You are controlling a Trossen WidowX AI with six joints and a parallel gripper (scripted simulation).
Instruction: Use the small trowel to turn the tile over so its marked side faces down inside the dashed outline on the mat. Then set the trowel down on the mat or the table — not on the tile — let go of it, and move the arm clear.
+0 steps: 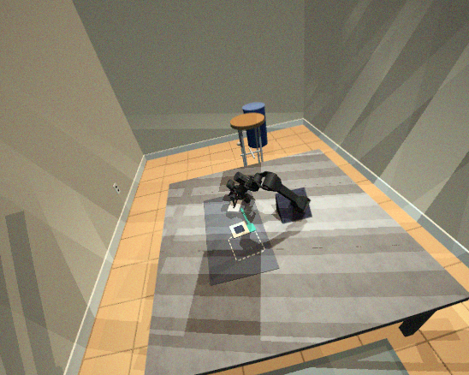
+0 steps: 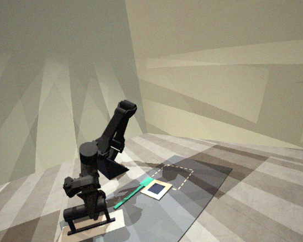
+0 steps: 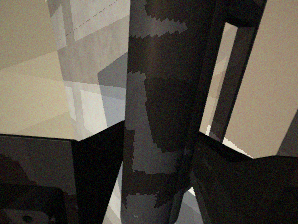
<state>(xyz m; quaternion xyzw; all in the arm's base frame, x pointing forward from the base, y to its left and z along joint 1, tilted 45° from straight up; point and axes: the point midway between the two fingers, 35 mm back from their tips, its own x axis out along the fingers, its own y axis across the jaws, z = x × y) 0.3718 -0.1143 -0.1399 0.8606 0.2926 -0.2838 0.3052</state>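
Now: gripper tip 230 mm to the right of the grey mat and 70 mm above it. From my gripper tip the other things lie so: black-handled float (20 mm behind, 10 mm to the left, 10 mm below); tile (30 mm behind, 250 mm to the left, 50 mm below); green trowel (90 mm behind, 200 mm to the left, 50 mm below).
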